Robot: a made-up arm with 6 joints.
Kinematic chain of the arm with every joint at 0, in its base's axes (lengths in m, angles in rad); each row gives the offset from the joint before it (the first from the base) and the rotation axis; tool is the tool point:
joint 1: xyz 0 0 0.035 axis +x
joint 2: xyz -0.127 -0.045 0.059 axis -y
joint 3: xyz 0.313 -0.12 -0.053 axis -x
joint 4: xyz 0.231 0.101 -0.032 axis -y
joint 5: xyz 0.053 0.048 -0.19 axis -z
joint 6: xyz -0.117 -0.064 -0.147 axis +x
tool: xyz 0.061 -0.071 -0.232
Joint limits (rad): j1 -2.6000..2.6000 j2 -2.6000..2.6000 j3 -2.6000..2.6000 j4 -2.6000..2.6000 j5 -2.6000..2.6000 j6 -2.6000..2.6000
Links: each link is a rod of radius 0.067 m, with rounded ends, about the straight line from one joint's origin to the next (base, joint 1, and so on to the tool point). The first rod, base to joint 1, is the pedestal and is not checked.
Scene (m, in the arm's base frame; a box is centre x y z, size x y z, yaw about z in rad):
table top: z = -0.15
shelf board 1: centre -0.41 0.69 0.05 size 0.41 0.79 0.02 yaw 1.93
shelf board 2: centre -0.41 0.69 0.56 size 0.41 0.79 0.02 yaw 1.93
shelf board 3: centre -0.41 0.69 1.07 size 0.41 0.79 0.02 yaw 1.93
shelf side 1: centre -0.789 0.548 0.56 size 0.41 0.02 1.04 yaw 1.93
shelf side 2: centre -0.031 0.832 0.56 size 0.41 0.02 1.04 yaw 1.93
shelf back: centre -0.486 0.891 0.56 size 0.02 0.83 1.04 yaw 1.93
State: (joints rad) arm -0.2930 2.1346 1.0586 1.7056 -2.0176 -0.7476
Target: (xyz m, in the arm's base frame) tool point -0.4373 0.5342 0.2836
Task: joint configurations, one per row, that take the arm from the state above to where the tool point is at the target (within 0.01 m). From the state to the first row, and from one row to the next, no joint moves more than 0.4 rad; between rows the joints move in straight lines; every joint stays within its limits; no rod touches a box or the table.
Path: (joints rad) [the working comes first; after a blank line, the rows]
Joints at the target: -0.2332 2.6000 -0.8652 -0.7807 -2.6000 -0.9075
Straight joint move there: touches shelf board 2, shelf board 3, shelf side 1.

1: -0.0811 2.0926 1.0631 1.8364 -1.9750 -0.8717
2: 0.1308 2.0506 1.0675 1.9672 -1.9324 -0.9958
3: 0.1495 2.1026 0.8351 1.6082 -2.0066 -0.9950
4: 0.1682 2.1545 0.6027 1.2492 -2.0807 -0.9941
5: 0.1869 2.2065 0.3703 0.8902 -2.1549 -0.9933
6: 0.2056 2.2584 0.1379 0.5312 -2.2291 -0.9924
7: 0.2244 2.3104 -0.0945 0.1722 -2.3033 -0.9916
8: 0.2431 2.3623 -0.3269 -0.1868 -2.3775 -0.9907
9: 0.2618 2.4143 -0.5593 -0.5458 -2.4516 -0.9899
10: 0.2805 2.4662 -0.7917 -0.9049 -2.5258 -0.9890
11: 0.2993 2.5182 -1.0241 -1.2639 -2.6000 -0.9882
12: 0.0330 2.5591 -0.9447 -1.0223 -2.6000 -0.9478
13: -0.2332 2.6000 -0.8652 -0.7807 -2.6000 -0.9075

